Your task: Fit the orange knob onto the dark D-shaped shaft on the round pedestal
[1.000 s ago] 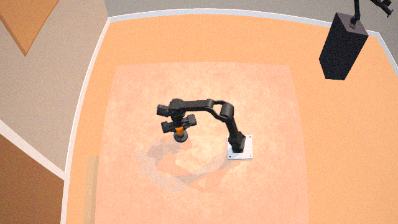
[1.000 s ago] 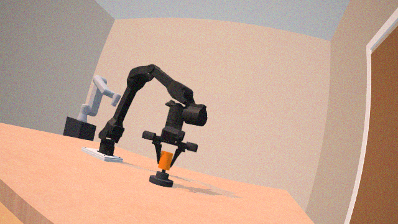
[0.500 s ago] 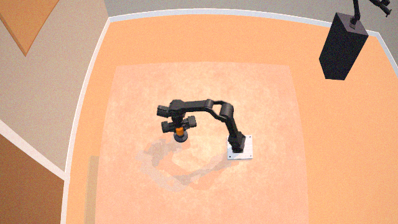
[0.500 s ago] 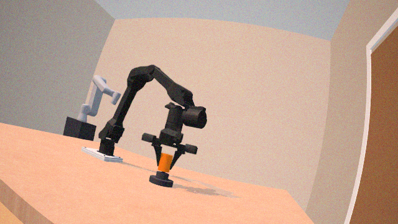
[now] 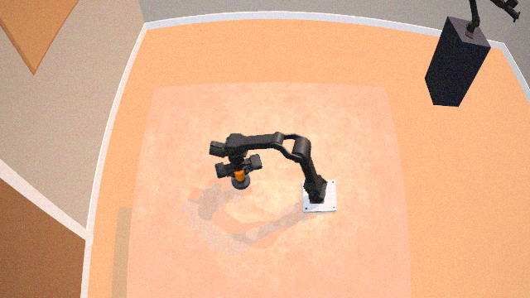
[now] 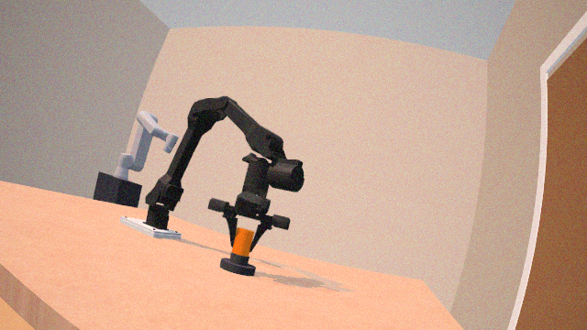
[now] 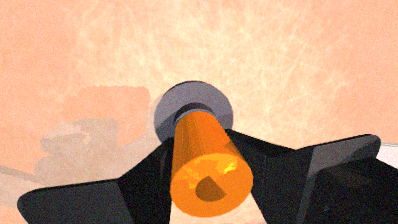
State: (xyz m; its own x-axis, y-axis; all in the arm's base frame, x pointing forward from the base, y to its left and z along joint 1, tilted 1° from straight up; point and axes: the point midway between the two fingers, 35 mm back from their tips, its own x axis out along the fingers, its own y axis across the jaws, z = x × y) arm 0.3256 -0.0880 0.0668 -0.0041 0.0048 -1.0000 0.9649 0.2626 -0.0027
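Now: the orange knob 2 cm above my gripper tip. The rest, counted from my gripper tip: round dark pedestal 2 cm below.
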